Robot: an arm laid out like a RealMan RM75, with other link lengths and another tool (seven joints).
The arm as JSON. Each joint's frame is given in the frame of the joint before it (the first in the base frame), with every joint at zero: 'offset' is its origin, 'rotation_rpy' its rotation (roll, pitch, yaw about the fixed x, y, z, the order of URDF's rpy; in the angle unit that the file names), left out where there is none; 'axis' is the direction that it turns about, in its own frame. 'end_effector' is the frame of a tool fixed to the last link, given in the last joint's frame.
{
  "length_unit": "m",
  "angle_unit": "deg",
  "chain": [
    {
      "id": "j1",
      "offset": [
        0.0,
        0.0,
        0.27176
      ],
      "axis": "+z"
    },
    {
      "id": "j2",
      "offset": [
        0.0,
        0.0,
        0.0
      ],
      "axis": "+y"
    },
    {
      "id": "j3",
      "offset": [
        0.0,
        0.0,
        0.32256
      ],
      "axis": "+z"
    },
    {
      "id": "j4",
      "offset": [
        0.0,
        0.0,
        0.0
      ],
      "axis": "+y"
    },
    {
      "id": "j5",
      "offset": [
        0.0,
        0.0,
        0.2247
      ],
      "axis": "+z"
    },
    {
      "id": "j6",
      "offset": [
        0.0,
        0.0,
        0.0
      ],
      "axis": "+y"
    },
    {
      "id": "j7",
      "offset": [
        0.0,
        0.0,
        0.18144
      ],
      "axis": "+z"
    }
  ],
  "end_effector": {
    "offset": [
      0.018,
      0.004,
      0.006
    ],
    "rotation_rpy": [
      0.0,
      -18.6,
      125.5
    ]
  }
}
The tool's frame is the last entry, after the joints.
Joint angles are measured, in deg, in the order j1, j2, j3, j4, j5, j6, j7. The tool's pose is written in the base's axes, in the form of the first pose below.
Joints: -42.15 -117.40 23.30 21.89 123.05 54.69 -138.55
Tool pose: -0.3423 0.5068 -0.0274 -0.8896 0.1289 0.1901 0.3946
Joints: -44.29 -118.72 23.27 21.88 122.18 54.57 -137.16
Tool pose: -0.3168 0.5156 -0.0393 -0.8877 0.1498 0.1747 0.3988
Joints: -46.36 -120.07 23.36 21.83 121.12 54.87 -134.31
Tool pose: -0.2896 0.5219 -0.0519 -0.8825 0.1825 0.1597 0.4030
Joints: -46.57 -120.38 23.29 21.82 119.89 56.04 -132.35
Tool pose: -0.2812 0.5213 -0.0539 -0.8792 0.1964 0.1481 0.4080
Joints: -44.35 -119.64 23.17 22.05 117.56 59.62 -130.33
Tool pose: -0.2909 0.5112 -0.0439 -0.8773 0.1981 0.1306 0.4172
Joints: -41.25 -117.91 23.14 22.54 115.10 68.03 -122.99
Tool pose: -0.2964 0.4915 -0.0251 -0.8595 0.2550 0.1038 0.4307
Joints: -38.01 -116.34 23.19 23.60 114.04 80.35 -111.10
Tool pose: -0.2920 0.4583 -0.0078 -0.8166 0.3643 0.0659 0.4428
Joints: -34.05 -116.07 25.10 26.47 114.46 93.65 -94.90
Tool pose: -0.2864 0.4079 -0.0003 -0.7354 0.5083 0.0297 0.4472
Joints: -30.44 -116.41 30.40 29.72 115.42 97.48 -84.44
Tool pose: -0.2968 0.3734 -0.0082 -0.6797 0.5990 0.0361 0.4219
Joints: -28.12 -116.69 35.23 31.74 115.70 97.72 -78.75
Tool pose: -0.3056 0.3543 -0.0179 -0.6481 0.6488 0.0442 0.3962
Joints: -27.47 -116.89 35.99 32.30 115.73 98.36 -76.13
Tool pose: -0.3064 0.3478 -0.0197 -0.6317 0.6656 0.0431 0.3952
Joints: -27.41 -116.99 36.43 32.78 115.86 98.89 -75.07
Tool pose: -0.3049 0.3456 -0.0203 -0.6224 0.6756 0.0401 0.3931
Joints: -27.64 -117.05 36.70 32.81 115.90 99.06 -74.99
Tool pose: -0.3028 0.3457 -0.0213 -0.6204 0.6787 0.0366 0.3914
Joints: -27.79 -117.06 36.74 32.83 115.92 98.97 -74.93
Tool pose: -0.3020 0.3467 -0.0215 -0.6191 0.6800 0.0368 0.3912
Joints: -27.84 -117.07 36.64 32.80 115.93 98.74 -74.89
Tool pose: -0.3022 0.3476 -0.0216 -0.6189 0.6796 0.0389 0.3918
